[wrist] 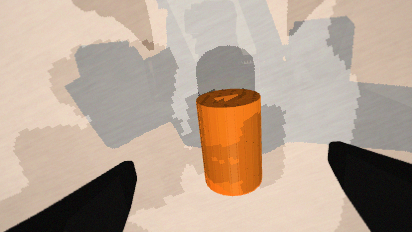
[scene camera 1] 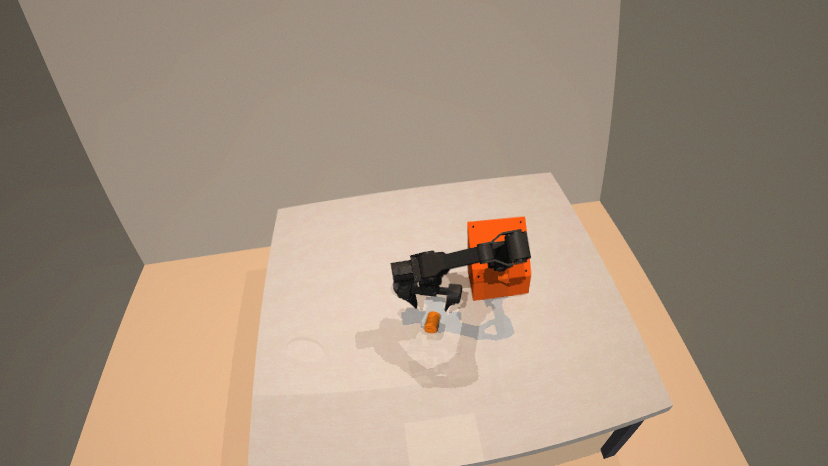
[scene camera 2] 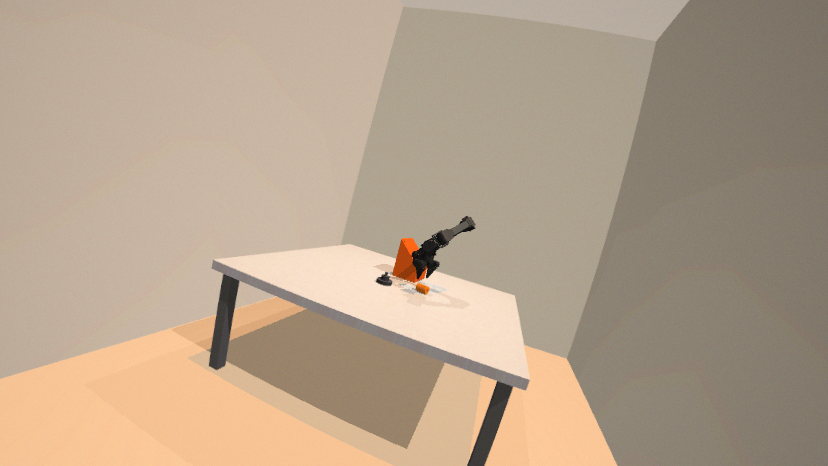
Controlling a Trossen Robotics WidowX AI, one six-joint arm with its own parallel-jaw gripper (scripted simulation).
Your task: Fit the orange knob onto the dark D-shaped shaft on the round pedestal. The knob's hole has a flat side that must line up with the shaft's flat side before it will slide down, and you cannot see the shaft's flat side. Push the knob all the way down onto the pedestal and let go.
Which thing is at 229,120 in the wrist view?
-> An orange knob.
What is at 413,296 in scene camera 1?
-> My gripper.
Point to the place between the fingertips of my gripper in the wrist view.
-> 230,160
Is my gripper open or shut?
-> Open.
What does my gripper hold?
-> Nothing.
